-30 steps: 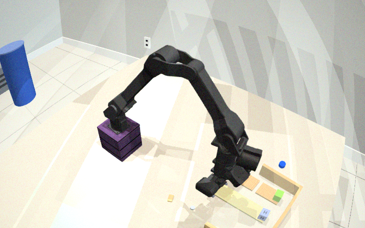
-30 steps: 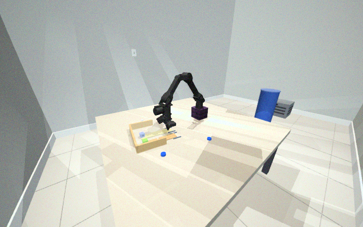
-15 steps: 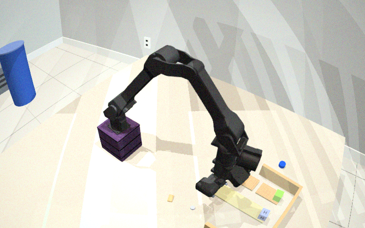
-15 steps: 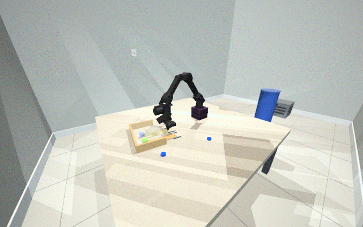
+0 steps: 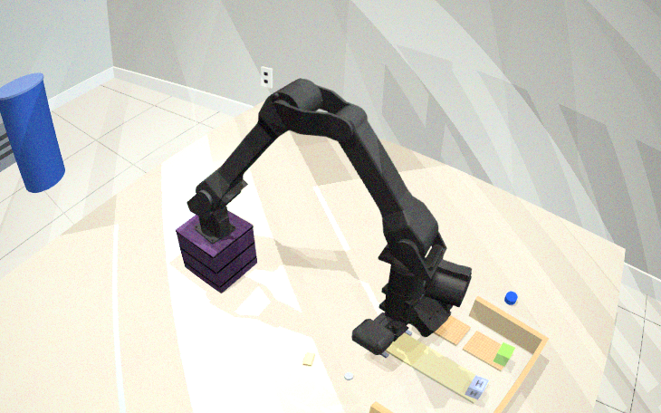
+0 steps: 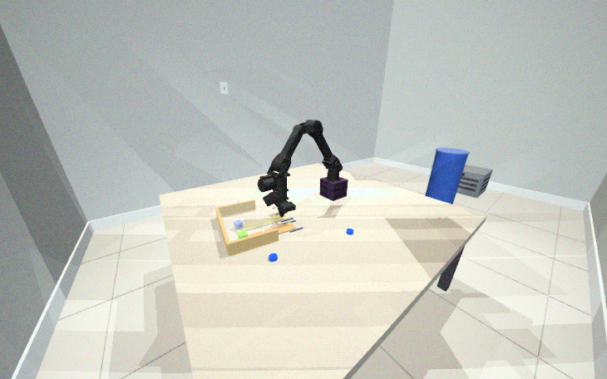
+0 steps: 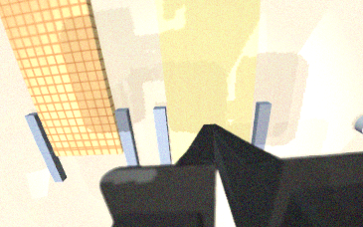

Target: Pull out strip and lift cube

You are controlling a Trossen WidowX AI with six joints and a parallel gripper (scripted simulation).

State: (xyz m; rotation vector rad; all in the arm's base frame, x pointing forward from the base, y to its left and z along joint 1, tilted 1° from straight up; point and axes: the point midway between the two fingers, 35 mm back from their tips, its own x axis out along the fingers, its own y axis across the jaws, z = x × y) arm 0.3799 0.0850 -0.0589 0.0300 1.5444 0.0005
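Right now my gripper tip is 200 mm short of the light blue cube, 10 mm to the left of it and 20 mm below it. From my gripper tip the other things lie so: yellow chip: 90 mm behind, 130 mm to the right.
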